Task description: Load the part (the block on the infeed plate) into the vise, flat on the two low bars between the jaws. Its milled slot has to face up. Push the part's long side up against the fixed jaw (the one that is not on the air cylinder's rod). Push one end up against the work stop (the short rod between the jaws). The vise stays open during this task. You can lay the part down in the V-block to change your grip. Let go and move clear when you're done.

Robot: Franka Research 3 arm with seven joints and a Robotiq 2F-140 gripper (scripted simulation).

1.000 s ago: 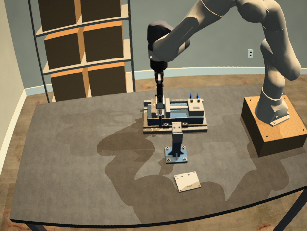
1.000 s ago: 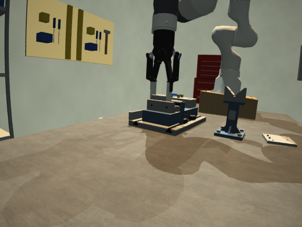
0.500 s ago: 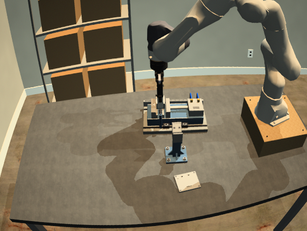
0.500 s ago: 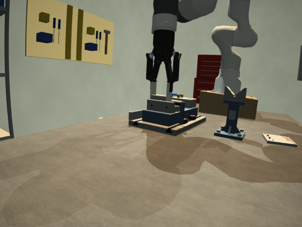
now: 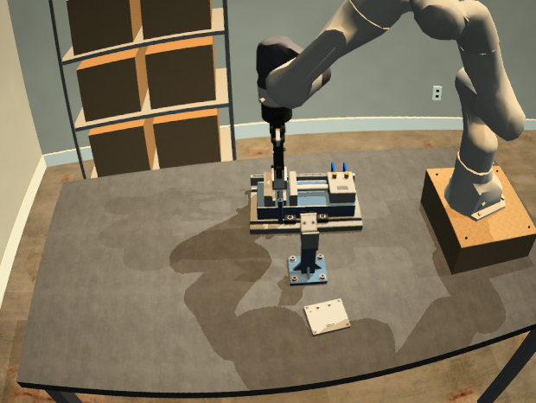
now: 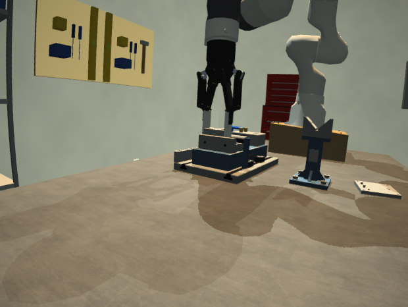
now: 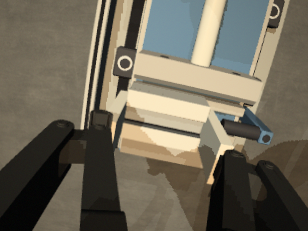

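My hand is 2 cm above the part. From my hand the other things lie so: fixed jaw 5 cm below, 3 cm ahead, 1 cm to the left; then moving jaw 5 cm below, 3 cm to the left, 3 cm behind; then work stop rod 7 cm to the left, 3 cm below, 1 cm ahead.
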